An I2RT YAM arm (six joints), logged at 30 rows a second.
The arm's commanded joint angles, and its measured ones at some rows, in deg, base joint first. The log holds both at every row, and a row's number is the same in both.
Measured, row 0:
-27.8 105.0 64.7 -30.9 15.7 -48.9
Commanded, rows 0 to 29:
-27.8 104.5 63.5 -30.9 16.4 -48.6
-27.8 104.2 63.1 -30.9 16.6 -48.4
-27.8 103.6 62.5 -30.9 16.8 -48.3
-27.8 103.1 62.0 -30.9 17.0 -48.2
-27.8 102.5 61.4 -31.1 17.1 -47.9
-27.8 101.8 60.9 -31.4 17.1 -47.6
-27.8 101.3 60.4 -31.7 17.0 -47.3
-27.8 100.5 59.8 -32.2 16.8 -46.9
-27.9 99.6 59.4 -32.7 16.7 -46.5
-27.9 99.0 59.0 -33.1 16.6 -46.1
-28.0 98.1 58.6 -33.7 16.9 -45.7
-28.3 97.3 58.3 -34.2 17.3 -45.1
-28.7 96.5 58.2 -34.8 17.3 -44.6
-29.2 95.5 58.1 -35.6 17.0 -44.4
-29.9 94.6 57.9 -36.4 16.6 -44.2
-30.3 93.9 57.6 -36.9 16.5 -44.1
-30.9 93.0 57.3 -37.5 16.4 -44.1
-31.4 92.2 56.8 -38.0 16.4 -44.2
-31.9 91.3 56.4 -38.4 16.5 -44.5
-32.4 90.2 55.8 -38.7 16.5 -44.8
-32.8 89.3 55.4 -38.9 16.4 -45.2
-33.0 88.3 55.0 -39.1 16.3 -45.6
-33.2 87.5 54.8 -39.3 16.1 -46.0
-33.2 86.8 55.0 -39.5 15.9 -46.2
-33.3 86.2 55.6 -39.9 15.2 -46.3
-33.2 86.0 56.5 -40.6 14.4 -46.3
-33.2 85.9 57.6 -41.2 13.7 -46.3
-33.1 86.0 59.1 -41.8 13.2 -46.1
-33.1 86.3 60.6 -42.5 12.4 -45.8
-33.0 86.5 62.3 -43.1 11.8 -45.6
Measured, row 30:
-33.3 87.3 57.0 -40.5 14.3 -45.9
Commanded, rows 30 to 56:
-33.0 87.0 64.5 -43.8 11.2 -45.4
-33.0 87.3 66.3 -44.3 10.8 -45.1
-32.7 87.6 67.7 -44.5 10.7 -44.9
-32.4 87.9 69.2 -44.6 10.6 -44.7
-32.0 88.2 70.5 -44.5 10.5 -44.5
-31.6 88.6 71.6 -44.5 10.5 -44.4
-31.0 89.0 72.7 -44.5 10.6 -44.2
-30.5 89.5 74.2 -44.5 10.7 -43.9
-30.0 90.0 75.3 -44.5 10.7 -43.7
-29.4 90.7 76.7 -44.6 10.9 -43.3
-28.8 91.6 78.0 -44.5 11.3 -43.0
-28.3 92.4 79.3 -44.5 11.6 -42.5
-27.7 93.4 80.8 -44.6 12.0 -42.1
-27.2 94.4 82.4 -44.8 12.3 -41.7
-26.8 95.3 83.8 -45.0 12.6 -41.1
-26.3 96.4 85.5 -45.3 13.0 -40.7
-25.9 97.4 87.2 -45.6 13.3 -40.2
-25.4 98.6 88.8 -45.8 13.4 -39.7
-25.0 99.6 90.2 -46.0 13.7 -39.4
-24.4 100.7 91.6 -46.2 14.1 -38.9
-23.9 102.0 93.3 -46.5 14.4 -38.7
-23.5 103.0 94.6 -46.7 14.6 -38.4
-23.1 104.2 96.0 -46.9 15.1 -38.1
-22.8 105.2 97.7 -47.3 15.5 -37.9
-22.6 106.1 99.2 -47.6 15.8 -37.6
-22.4 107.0 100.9 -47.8 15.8 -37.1
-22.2 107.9 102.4 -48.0 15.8 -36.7
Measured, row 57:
-23.0 107.2 94.7 -46.9 14.5 -39.4
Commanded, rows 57 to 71:
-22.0 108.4 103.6 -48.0 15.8 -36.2
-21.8 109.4 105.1 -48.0 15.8 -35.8
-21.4 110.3 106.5 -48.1 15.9 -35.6
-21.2 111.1 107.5 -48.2 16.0 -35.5
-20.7 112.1 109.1 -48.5 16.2 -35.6
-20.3 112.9 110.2 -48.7 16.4 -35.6
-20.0 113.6 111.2 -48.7 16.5 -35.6
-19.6 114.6 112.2 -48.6 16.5 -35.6
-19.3 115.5 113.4 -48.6 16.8 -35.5
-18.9 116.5 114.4 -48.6 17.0 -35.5
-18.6 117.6 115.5 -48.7 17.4 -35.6
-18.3 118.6 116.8 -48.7 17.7 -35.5
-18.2 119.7 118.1 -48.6 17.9 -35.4
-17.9 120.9 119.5 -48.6 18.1 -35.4
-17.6 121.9 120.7 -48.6 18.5 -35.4
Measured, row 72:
-18.6 120.7 113.0 -48.9 16.9 -36.8
